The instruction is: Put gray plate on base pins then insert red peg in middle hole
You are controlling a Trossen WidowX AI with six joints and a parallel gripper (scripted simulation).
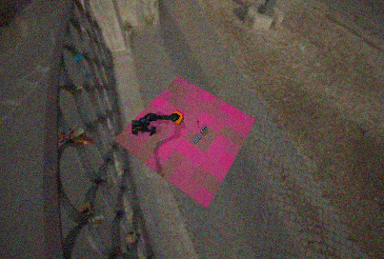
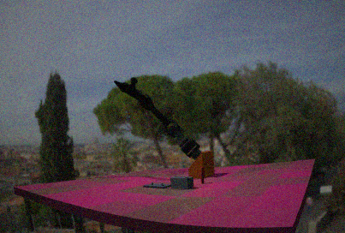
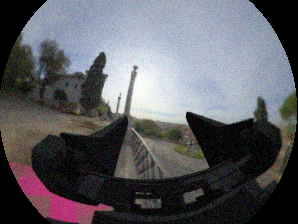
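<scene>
The gray plate is 620 mm to the left of my gripper tip, 580 mm below it and 240 mm ahead of it. From my gripper tip the other things lie so: red peg: 660 mm to the left, 580 mm below, 120 mm ahead.
</scene>
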